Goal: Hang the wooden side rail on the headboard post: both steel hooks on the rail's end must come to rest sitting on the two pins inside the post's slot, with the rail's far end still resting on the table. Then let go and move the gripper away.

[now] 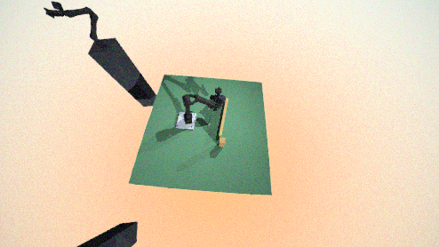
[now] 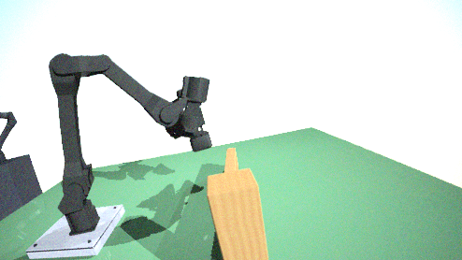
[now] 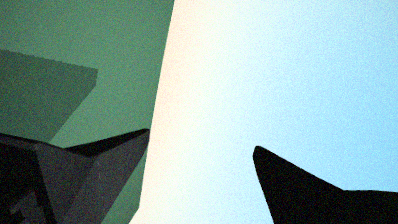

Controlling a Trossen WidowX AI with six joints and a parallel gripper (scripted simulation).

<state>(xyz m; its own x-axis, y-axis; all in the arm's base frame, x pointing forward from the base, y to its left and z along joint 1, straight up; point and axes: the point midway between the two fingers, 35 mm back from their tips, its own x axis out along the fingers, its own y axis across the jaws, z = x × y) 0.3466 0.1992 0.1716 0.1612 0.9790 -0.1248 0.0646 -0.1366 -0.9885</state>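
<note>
Right now my gripper tip is 40 mm past the wooden headboard post, 520 mm to the left of it and 100 mm above it.
</note>
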